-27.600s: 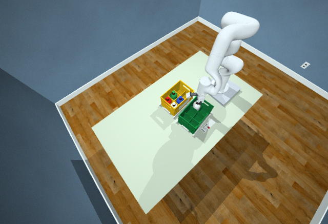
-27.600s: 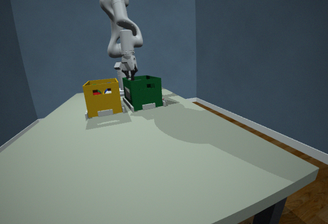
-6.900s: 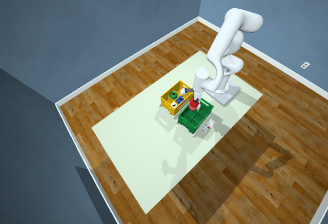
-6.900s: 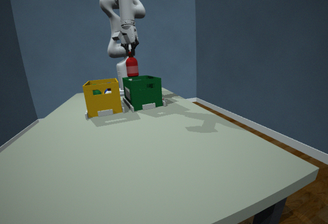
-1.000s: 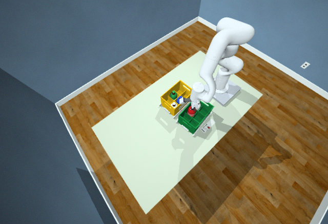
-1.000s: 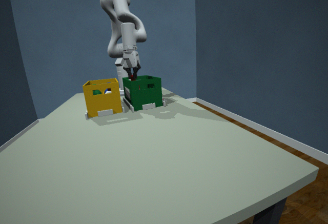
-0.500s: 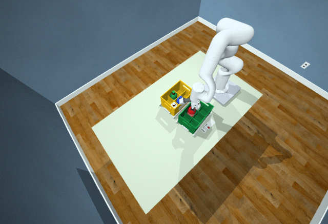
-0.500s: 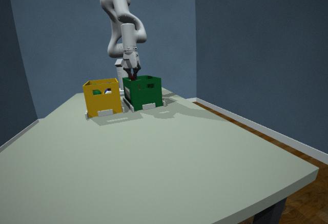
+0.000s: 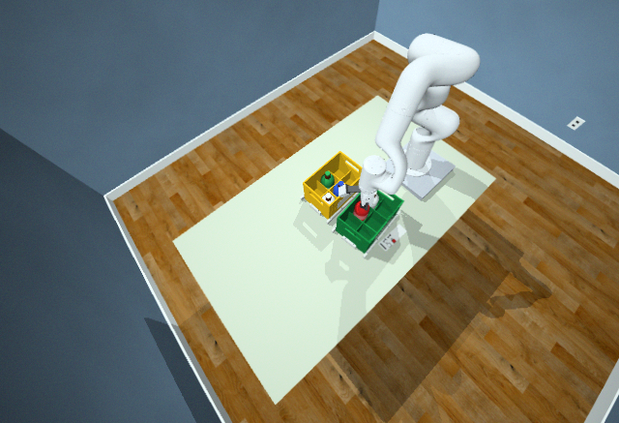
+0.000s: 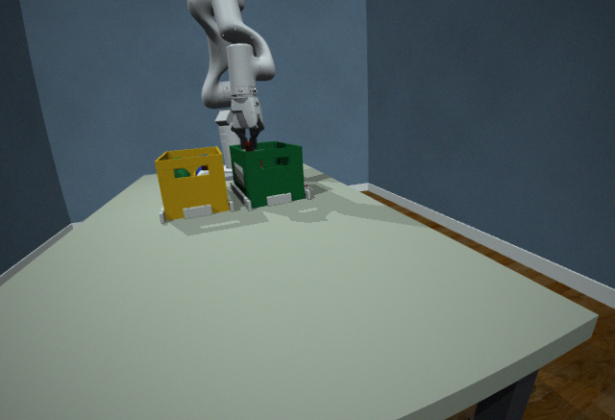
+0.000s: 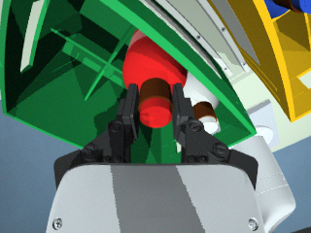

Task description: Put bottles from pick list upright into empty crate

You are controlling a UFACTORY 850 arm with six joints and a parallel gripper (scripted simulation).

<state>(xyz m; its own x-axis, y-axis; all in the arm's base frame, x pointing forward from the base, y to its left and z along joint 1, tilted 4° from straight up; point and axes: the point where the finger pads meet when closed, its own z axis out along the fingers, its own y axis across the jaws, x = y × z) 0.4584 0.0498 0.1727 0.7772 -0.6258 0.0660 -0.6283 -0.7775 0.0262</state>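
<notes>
My gripper is now 70 mm above the red bottle. The rest, counted from my hand: blue-label bottle 150 mm to the right, 100 mm below; then green crate 10 mm behind, 50 mm to the left, 100 mm below; then yellow crate 10 mm ahead, 190 mm to the right, 100 mm below.
</notes>
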